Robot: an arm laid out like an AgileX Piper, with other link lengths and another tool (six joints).
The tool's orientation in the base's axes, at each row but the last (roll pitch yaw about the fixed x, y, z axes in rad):
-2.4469, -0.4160, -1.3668
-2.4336, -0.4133, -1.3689
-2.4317, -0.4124, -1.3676
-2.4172, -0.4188, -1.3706
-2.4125, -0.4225, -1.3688
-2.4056, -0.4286, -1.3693
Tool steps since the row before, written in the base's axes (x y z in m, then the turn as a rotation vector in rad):
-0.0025, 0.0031, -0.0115, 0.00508, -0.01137, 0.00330
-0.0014, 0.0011, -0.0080, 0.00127, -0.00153, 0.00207
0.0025, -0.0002, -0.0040, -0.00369, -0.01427, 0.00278
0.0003, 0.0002, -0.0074, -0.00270, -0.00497, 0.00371
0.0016, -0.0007, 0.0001, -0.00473, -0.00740, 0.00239
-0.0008, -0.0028, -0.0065, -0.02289, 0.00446, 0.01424
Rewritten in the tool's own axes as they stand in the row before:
-0.0079, 0.0072, 0.0058, 0.01246, -0.00084, 0.00317
-0.0045, 0.0053, 0.0044, 0.00244, -0.00149, -0.00030
-0.0010, 0.0007, 0.0046, 0.01324, 0.00672, -0.00214
-0.0031, 0.0042, 0.0052, 0.00547, 0.00164, -0.00363
0.0010, -0.0008, 0.0012, 0.00673, 0.00483, -0.00378
-0.0004, 0.0057, 0.0043, -0.00222, 0.00477, -0.02681

